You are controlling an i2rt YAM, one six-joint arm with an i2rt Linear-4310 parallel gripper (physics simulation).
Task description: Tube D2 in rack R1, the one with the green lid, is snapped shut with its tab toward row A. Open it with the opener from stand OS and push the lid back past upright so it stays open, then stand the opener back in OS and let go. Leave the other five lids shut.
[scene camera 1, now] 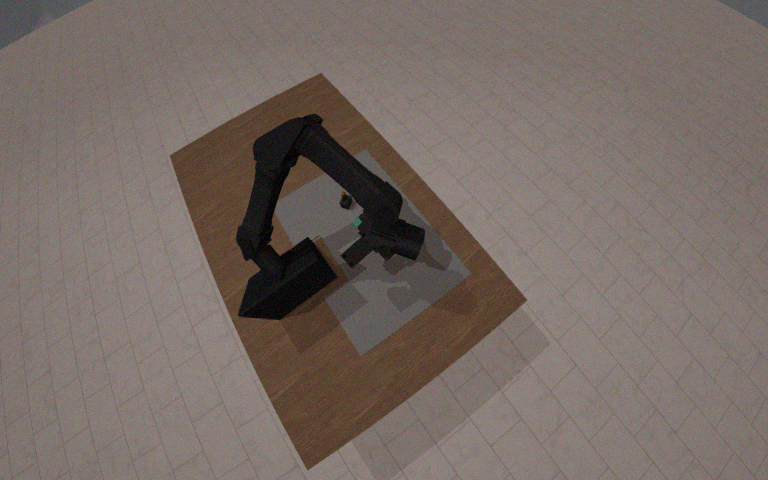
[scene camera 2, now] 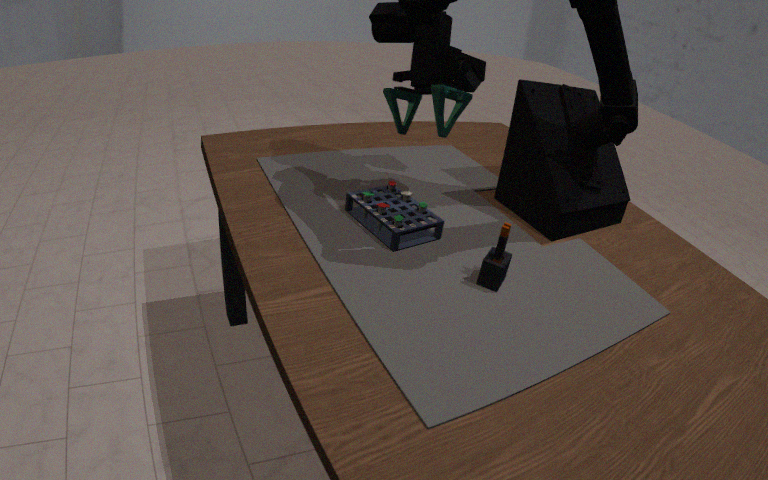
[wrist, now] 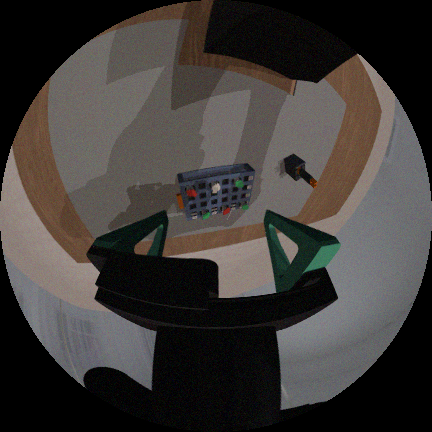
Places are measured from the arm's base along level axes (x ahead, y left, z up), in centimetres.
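Pixels of known places: gripper, fingertip midpoint: [scene camera 2: 421,135] [wrist: 215,215]; arm's base, origin of the base link: [scene camera 1: 277,271] [scene camera 2: 580,136].
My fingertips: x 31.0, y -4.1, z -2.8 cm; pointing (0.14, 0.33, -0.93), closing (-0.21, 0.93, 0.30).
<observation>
Ahead of a thing's pixels: the offset from my fingertips to its top centre. "spot": to the spot under its first point. Level surfaces: height alone.
Rack R1 @(dx +5.2, dy +4.4, dz -8.2 cm) [scene camera 2: 394,240] [wrist: 215,171] is a blue-grey grid on the mat, holding tubes with three green lids, two red lids and one white lid @(dx +2.5, dy +3.2, dz -8.2 cm) [scene camera 2: 406,195] [wrist: 215,188]. The lids look shut, but tabs and row letters are too small to read, so I cannot tell which green lid is D2. Stand OS @(dx -2.5, dy +21.2, dz -8.3 cm) [scene camera 1: 346,202] [scene camera 2: 493,273] [wrist: 294,165] is a dark block beside the rack. The opener @(dx -2.5, dy +21.2, dz -3.9 cm) [scene camera 2: 502,244] [wrist: 308,177], dark with an orange end, stands in it. My gripper [scene camera 2: 422,134] [wrist: 215,215] is open and empty, high above the mat. The arm hides the rack in scene camera 1.
A grey mat @(dz -12.3 cm) [scene camera 1: 362,336] [scene camera 2: 453,367] lies on the wooden table @(dz -12.6 cm) [scene camera 1: 317,430] [scene camera 2: 305,316]. The arm's black base [scene camera 1: 291,280] [scene camera 2: 557,186] [wrist: 275,40] stands at the mat's edge, near the stand and rack. An orange piece @(spot: dx +6.6, dy -1.7, dz -10.0 cm) [wrist: 180,201] shows at one end of the rack.
</observation>
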